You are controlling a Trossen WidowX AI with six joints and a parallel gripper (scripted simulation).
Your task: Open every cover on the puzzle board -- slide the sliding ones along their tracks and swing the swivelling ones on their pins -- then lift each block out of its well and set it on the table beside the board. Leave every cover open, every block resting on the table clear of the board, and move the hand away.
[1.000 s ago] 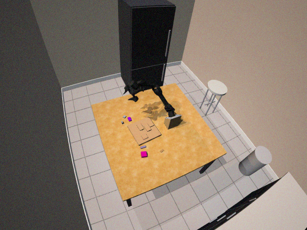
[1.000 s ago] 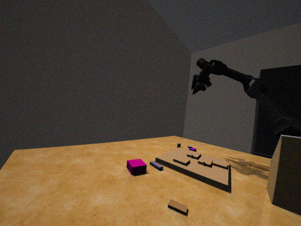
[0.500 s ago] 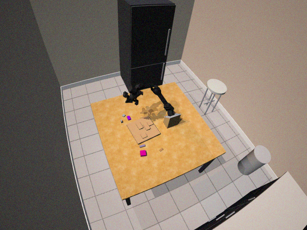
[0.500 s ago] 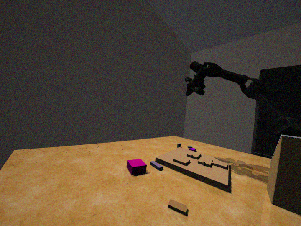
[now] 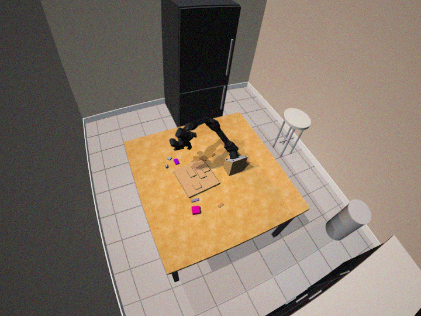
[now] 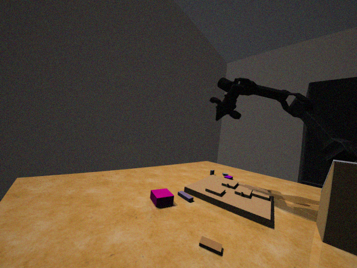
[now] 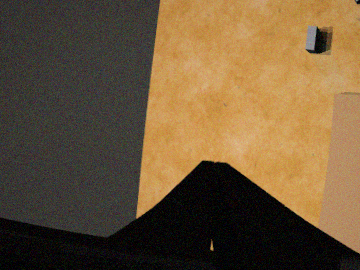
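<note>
The lavender block is 6 cm behind my gripper tip, 29 cm to the left of it and 33 cm below it. From my gripper tip the other things lie so: purple block: 6 cm behind, 13 cm to the right, 33 cm below; then magenta block: 3 cm behind, 37 cm to the left, 33 cm below.
</note>
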